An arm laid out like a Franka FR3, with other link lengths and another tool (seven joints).
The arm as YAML. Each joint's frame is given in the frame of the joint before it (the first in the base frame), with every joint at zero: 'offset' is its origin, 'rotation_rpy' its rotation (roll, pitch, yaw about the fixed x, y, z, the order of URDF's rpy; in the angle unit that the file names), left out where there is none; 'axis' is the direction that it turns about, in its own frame. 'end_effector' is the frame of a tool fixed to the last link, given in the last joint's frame.
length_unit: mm
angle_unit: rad
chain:
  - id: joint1
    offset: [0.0, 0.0, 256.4]
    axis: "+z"
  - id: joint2
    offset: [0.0, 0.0, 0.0]
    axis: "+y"
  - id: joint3
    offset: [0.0, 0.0, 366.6]
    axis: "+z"
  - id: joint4
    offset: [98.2, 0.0, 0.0]
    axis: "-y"
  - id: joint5
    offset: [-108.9, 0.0, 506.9]
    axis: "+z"
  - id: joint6
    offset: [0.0, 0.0, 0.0]
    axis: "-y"
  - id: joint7
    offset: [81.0, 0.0, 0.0]
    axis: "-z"
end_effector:
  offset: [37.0, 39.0, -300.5]
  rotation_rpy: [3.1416, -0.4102, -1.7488]
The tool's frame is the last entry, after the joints.
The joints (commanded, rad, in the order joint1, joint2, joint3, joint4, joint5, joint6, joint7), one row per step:
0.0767 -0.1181 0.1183 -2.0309 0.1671 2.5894 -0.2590
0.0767 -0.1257 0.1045 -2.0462 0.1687 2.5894 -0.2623
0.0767 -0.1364 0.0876 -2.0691 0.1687 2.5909 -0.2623
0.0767 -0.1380 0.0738 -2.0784 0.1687 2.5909 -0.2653
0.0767 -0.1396 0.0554 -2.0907 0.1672 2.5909 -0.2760
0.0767 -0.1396 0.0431 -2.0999 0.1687 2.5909 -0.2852
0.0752 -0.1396 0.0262 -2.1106 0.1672 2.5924 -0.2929
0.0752 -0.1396 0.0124 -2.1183 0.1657 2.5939 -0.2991
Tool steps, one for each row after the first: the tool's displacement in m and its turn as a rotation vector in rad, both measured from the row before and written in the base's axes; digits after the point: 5 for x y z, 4 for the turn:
-0.00168 -0.01212 -0.00549 -0.0011 0.0072 -0.0119
-0.00313 -0.01521 -0.00844 -0.0007 0.0106 -0.0173
0.00002 -0.01170 -0.00580 -0.0012 0.0072 -0.0114
-0.00051 -0.01543 -0.00834 -0.0067 0.0088 -0.0093
-0.00073 -0.01008 -0.00712 -0.0034 0.0080 -0.0055
-0.00017 -0.01530 -0.00796 -0.0046 0.0080 -0.0117
-0.00023 -0.01144 -0.00565 -0.0037 0.0053 -0.0083

